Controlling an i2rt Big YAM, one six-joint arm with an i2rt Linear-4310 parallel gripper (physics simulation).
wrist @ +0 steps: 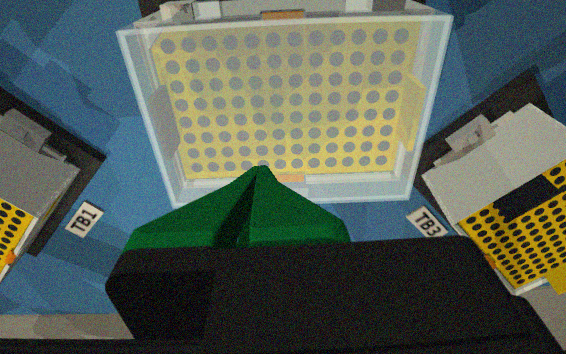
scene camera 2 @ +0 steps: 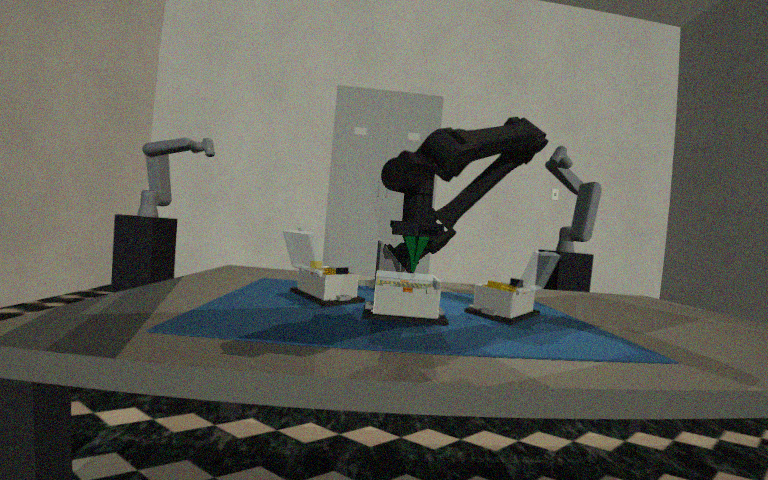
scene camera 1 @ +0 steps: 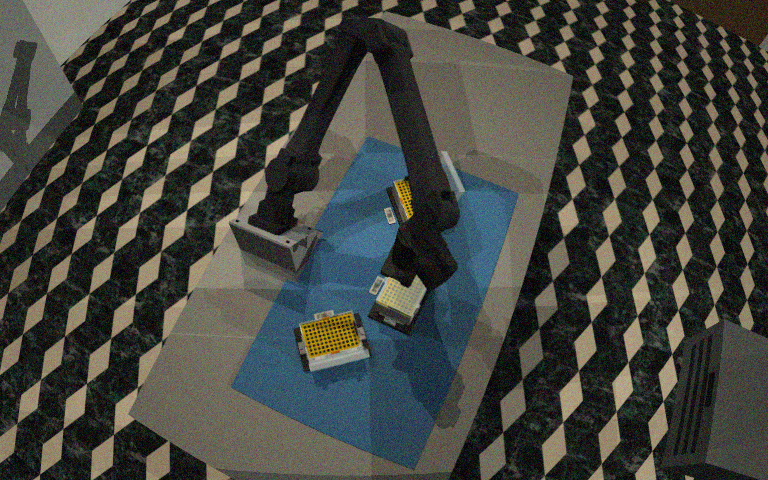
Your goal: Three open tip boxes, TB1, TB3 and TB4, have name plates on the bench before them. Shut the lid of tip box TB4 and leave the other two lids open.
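Note:
The middle tip box, TB4, has its clear lid down over the yellow rack; whether it is fully seated I cannot tell. Its plate shows in scene camera 1 but is hidden in the wrist view. My gripper is shut and empty, its green tips at the lid's edge nearer the arm base; contact is unclear. TB1 and TB3 stand open, with plates before them.
The boxes stand on dark bases on a blue mat on the bench. TB1's raised lid and TB3's raised lid stand at either side. The arm passes over TB1 in scene camera 1.

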